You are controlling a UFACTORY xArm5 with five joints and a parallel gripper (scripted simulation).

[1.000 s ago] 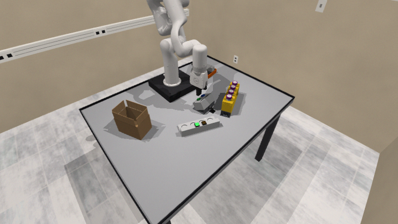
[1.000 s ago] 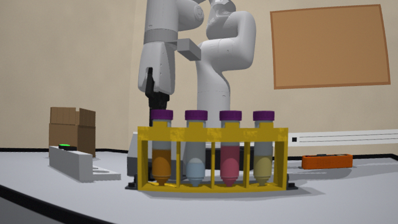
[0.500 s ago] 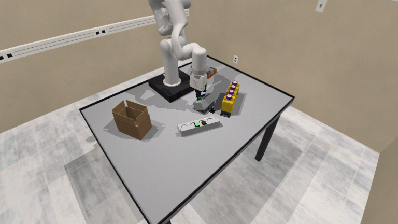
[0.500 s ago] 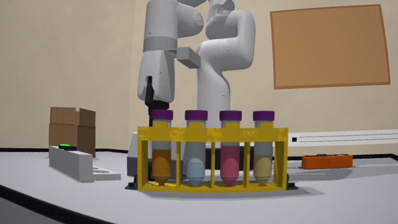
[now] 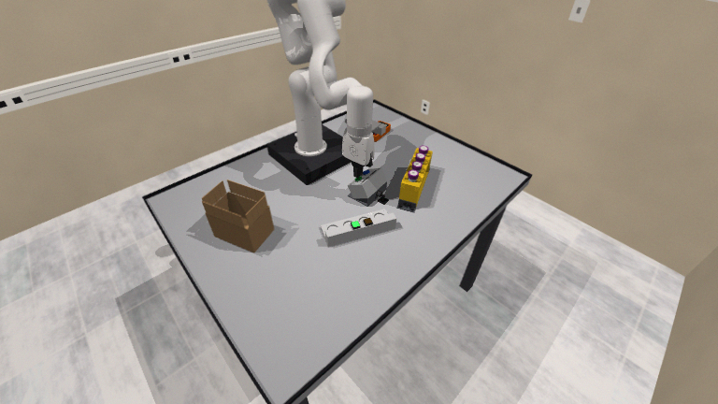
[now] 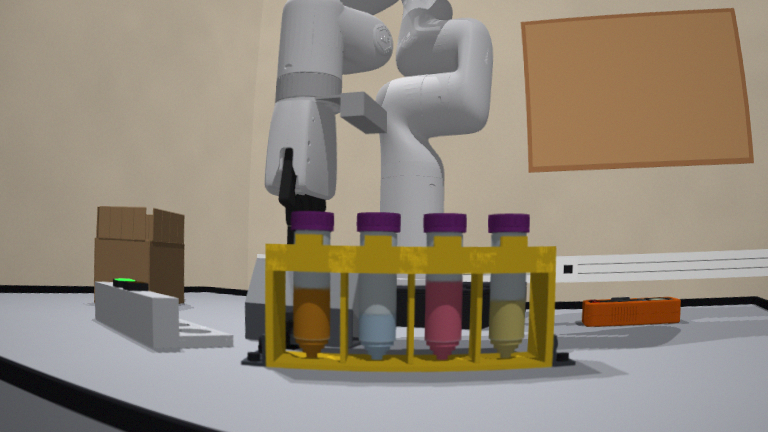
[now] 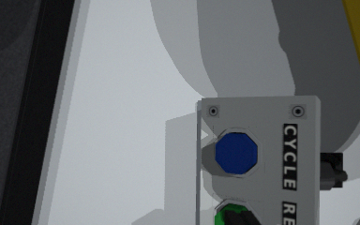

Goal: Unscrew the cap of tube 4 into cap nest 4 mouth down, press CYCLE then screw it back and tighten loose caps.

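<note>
The green ready key is 3 cm below my hand. Also, from my hand: blue cycle key (4 cm to the left, 3 cm below, 1 cm behind); then grey key housing (5 cm below, 2 cm to the left, 1 cm ahead); then orange meter (34 cm to the left, 24 cm behind, 8 cm below).
</note>
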